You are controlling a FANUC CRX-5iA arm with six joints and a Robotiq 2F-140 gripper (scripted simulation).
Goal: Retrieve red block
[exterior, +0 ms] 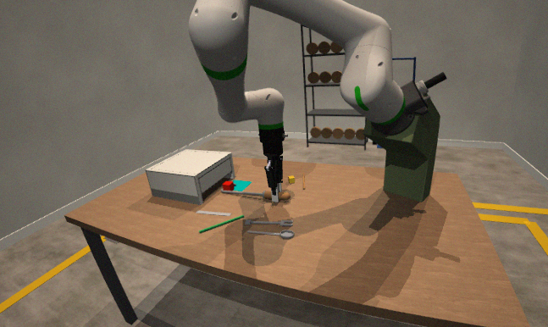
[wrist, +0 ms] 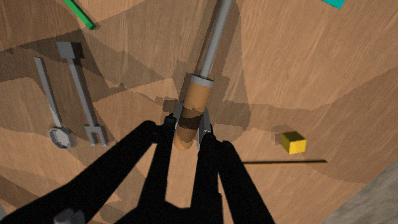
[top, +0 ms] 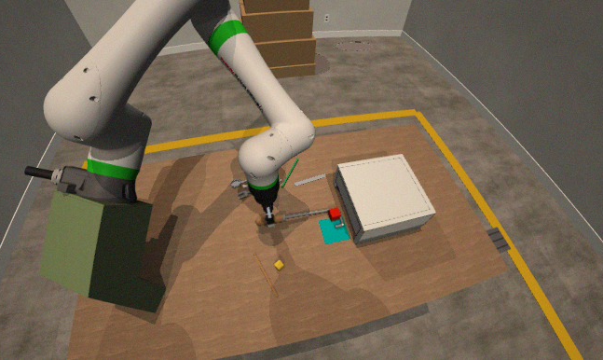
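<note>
My gripper is now 180 mm to the left of the yellow cube, 30 mm above it and 20 mm short of it. From my hand the other things lie so: red block (250 mm ahead, 20 mm below); then fork (160 mm to the left, 50 mm behind, 30 mm below); then spoon (210 mm to the left, 110 mm behind, 30 mm below).
</note>
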